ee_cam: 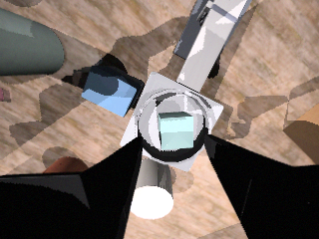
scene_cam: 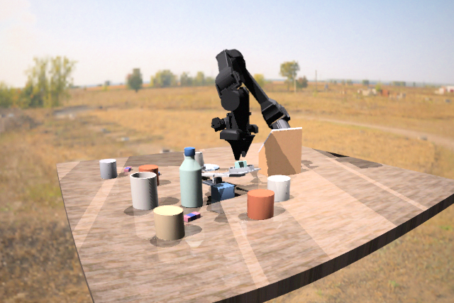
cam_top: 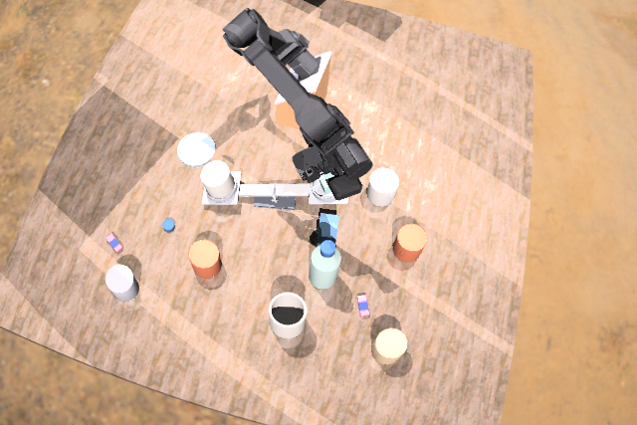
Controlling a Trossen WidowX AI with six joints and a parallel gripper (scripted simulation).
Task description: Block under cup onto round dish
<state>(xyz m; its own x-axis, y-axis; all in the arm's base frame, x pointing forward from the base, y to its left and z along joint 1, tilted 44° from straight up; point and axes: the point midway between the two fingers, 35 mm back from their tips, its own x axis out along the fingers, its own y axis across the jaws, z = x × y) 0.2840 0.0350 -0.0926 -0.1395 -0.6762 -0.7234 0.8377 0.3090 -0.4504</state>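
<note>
Right now my gripper tip is 90 mm past the round pale dish, 350 mm to the left of it and 110 mm above it. From my gripper tip the other things lie so: blue box 80 mm ahead, 20 mm to the left, 90 mm below.
</note>
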